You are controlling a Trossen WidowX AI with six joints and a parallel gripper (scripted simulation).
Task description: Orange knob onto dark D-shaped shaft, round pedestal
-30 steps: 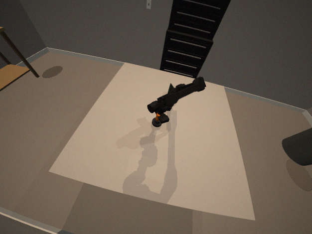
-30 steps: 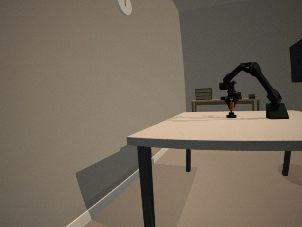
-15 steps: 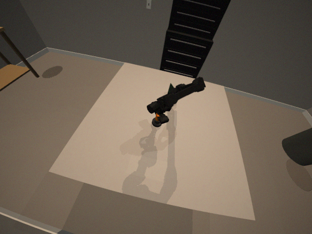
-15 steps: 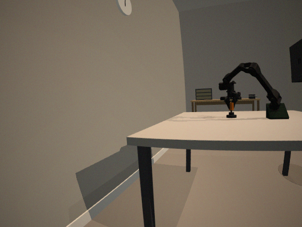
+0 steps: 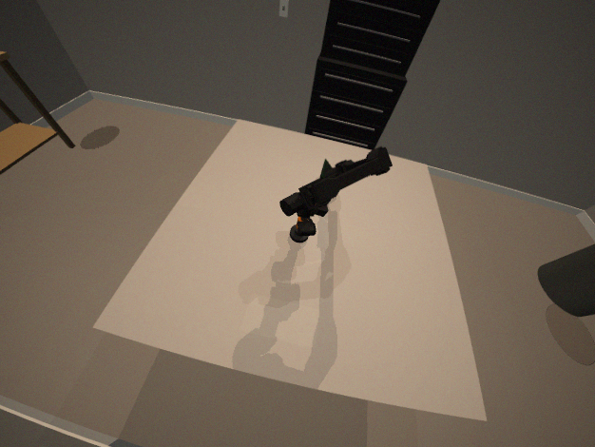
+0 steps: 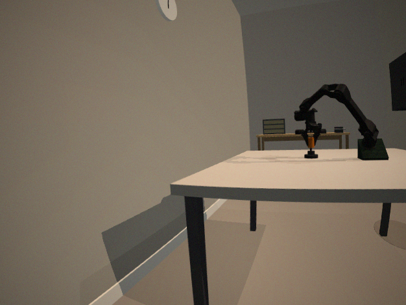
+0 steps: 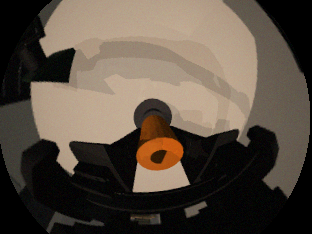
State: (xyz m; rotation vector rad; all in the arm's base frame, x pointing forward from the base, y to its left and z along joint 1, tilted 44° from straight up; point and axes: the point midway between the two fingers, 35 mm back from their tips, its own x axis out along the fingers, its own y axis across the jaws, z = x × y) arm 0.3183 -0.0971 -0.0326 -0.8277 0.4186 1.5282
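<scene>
The dark round pedestal is 40 mm below my gripper tip. Also, from my gripper tip: orange knob 20 mm above.
</scene>
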